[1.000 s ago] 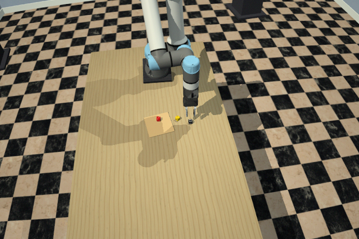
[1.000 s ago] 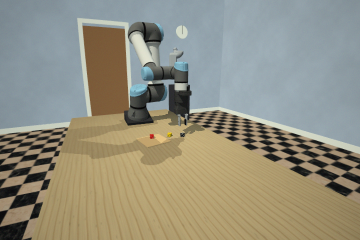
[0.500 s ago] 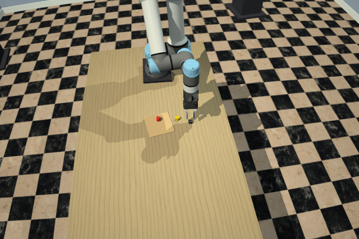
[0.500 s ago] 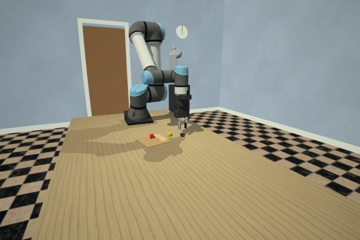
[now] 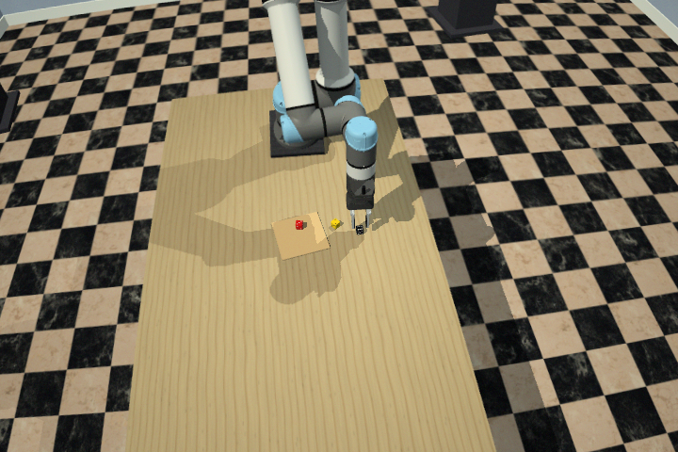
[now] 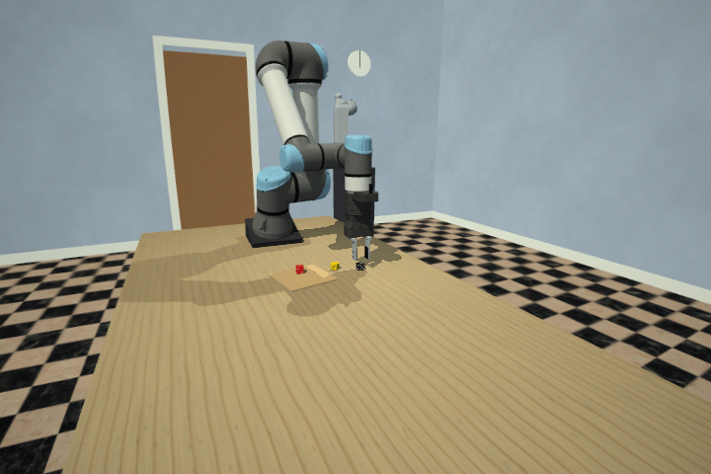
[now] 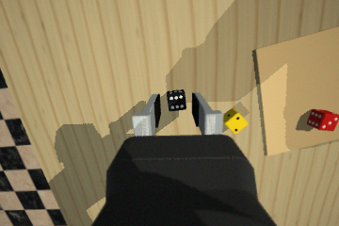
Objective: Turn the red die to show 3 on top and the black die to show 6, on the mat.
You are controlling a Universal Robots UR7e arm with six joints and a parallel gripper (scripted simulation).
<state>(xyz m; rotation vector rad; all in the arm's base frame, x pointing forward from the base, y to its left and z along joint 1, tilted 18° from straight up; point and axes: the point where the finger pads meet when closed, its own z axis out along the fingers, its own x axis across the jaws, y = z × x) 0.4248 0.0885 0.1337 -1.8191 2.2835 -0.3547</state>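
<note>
Right now the black die is 40 mm below my hand. From my hand the other things lie so: red die: 70 mm behind, 160 mm to the right, 40 mm below; yellow die: 50 mm behind, 60 mm to the right, 40 mm below; tan mat: 40 mm behind, 170 mm to the right, 50 mm below.
</note>
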